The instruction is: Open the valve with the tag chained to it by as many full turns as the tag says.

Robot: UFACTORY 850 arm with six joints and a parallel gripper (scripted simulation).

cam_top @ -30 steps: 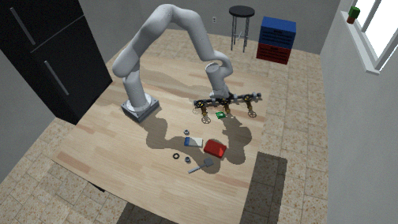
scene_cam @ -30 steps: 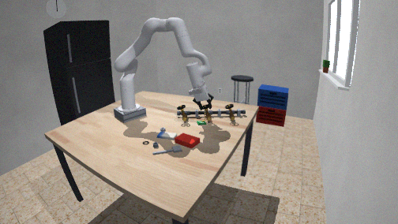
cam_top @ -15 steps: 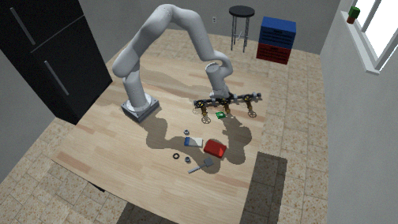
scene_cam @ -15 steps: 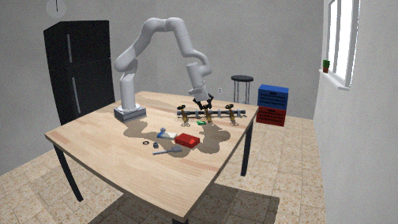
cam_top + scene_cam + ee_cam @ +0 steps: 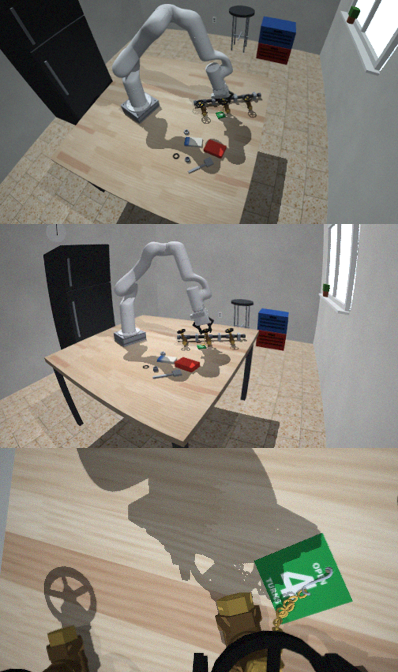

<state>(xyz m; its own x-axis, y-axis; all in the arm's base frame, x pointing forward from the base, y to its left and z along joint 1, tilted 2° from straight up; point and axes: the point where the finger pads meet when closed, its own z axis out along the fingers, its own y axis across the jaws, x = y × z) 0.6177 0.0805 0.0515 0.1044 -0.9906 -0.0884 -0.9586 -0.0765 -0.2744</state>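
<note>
Now: the green tag 10 cm below my hand, 5 cm to the right of it and 3 cm behind it. The rest, counted from my hand: grey scraper 44 cm to the right, 10 cm below, 6 cm behind; then red box 33 cm to the right, 9 cm below, 1 cm behind; then white block 30 cm to the right, 15 cm behind, 10 cm below.
</note>
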